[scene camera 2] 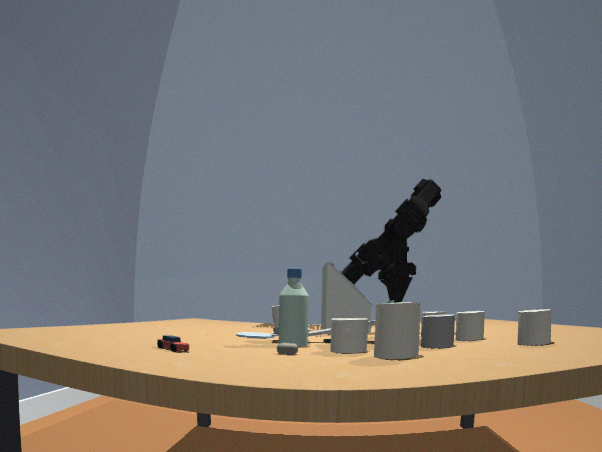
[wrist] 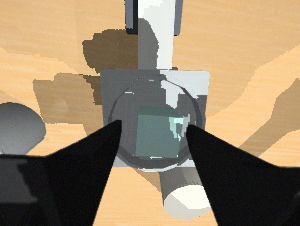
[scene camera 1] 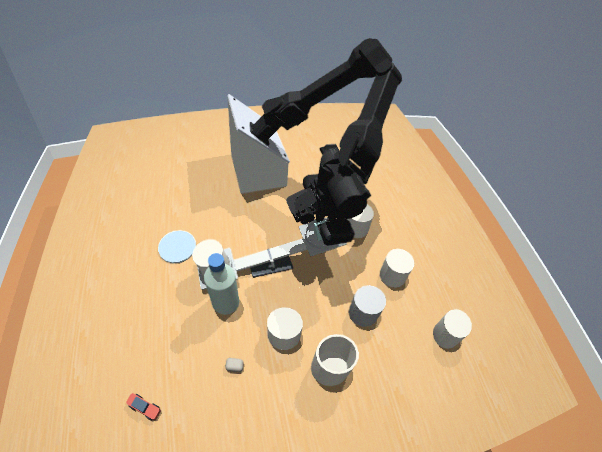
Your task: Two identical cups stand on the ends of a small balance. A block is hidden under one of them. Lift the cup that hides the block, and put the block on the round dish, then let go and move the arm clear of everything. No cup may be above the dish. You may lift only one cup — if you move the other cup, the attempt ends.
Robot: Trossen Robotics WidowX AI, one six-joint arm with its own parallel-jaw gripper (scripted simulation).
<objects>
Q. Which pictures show the mug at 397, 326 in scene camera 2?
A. Scene camera 2 and scene camera 1 only.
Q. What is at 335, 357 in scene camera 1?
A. A mug.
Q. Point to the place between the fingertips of the gripper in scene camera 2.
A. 395, 306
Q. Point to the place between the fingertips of the gripper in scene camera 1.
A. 322, 231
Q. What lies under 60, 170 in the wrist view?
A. The gripper.
</objects>
